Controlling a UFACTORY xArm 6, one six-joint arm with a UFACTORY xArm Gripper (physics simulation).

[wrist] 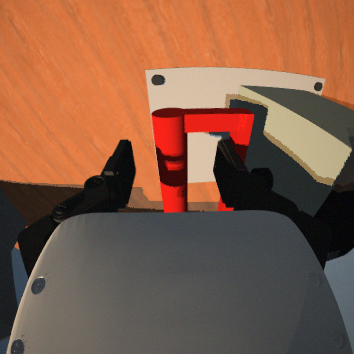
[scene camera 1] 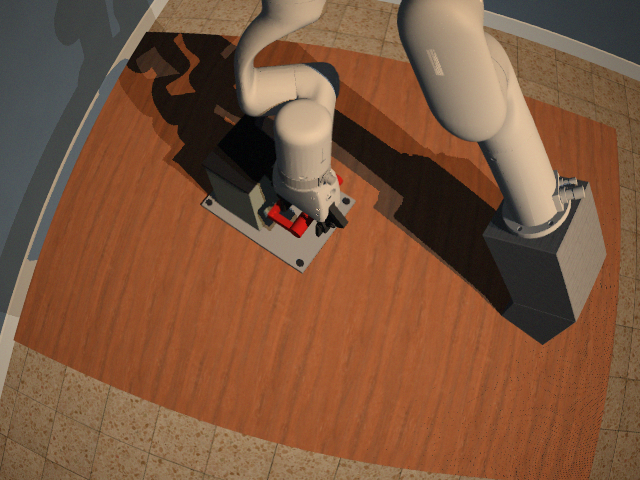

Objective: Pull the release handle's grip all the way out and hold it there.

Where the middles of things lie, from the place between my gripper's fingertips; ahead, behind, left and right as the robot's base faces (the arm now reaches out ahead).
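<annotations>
As I look at the light grey base plate (scene camera 1: 297, 252), I find it 10 cm below my hand, 7 cm ahead of it and 7 cm to the right of it.
</annotations>
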